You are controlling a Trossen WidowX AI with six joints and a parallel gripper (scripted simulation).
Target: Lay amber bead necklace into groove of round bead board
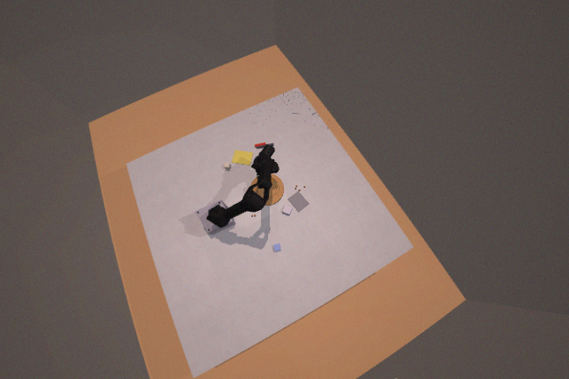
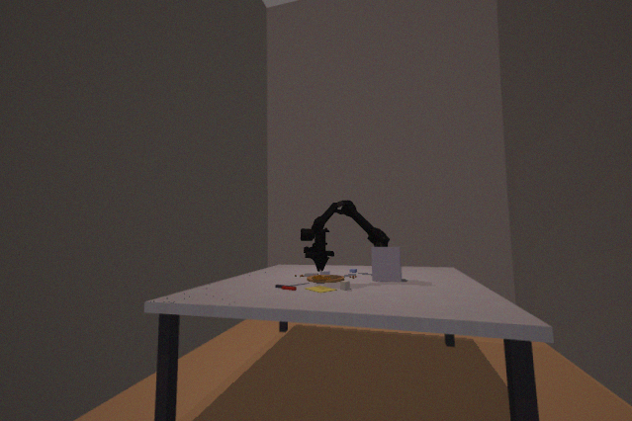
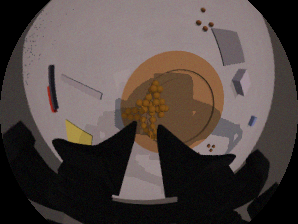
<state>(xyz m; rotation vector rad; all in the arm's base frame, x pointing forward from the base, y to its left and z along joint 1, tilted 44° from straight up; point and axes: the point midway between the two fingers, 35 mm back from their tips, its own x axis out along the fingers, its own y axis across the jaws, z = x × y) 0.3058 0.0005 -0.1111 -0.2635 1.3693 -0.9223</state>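
Right now the round bead board is 5 cm to the right of my gripper tip, 4 cm below it and 2 cm behind it. The rest, counted from my gripper tip: thin grey bar (12 cm to the left, 8 cm ahead, 5 cm below); then yellow pad (21 cm to the left, 5 cm below, 4 cm behind); then grey square plate (21 cm to the right, 10 cm ahead, 5 cm below).
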